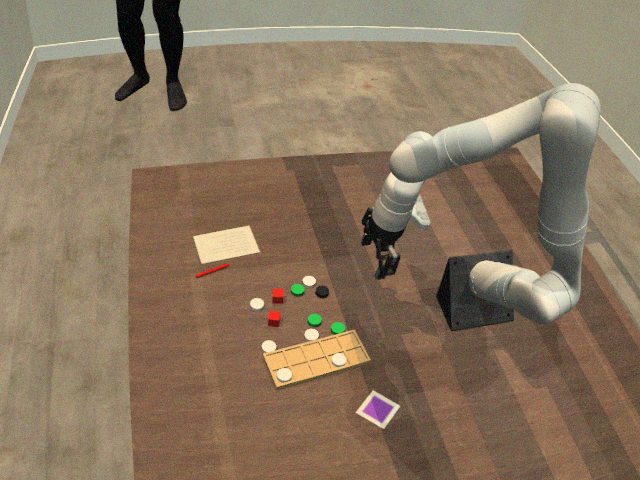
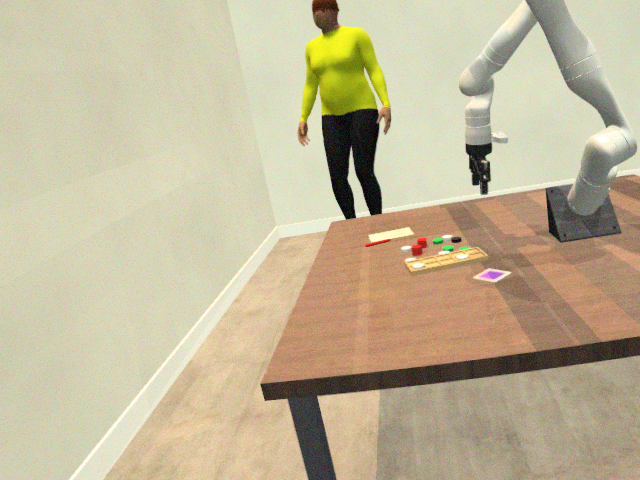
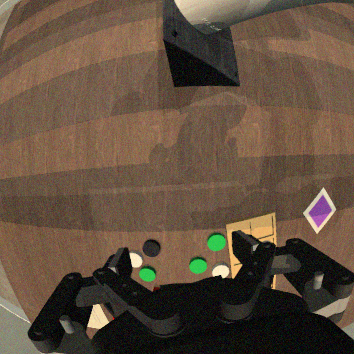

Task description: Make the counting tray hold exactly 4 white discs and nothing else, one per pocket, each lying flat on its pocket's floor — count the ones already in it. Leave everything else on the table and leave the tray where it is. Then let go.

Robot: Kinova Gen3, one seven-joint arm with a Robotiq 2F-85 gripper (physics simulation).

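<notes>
The tan counting tray [image 1: 310,352] [image 2: 442,261] [image 3: 263,225] lies on the table. It holds two white discs, one in the front left pocket [image 1: 284,374] [image 2: 417,265] and one toward the right [image 1: 339,359] [image 2: 461,256]. Loose white discs lie behind the tray: one [image 1: 269,346], another [image 1: 311,334] [image 3: 220,270], a third [image 1: 257,304], and one farther back [image 1: 309,281] [image 3: 135,260]. My gripper [image 1: 387,269] [image 2: 482,183] [image 3: 181,250] is open and empty. It hangs high above the table, behind and to the right of the discs.
Green discs [image 1: 297,290] [image 1: 314,319] [image 1: 337,328], a black disc [image 1: 322,291] [image 3: 152,248] and two red cubes [image 1: 278,295] [image 1: 273,318] lie among the white ones. A paper sheet [image 1: 226,244], red pen [image 1: 212,270], purple card [image 1: 378,409] [image 3: 319,210] and the black arm mount [image 1: 477,290] are on the table. A person [image 2: 347,110] stands behind it.
</notes>
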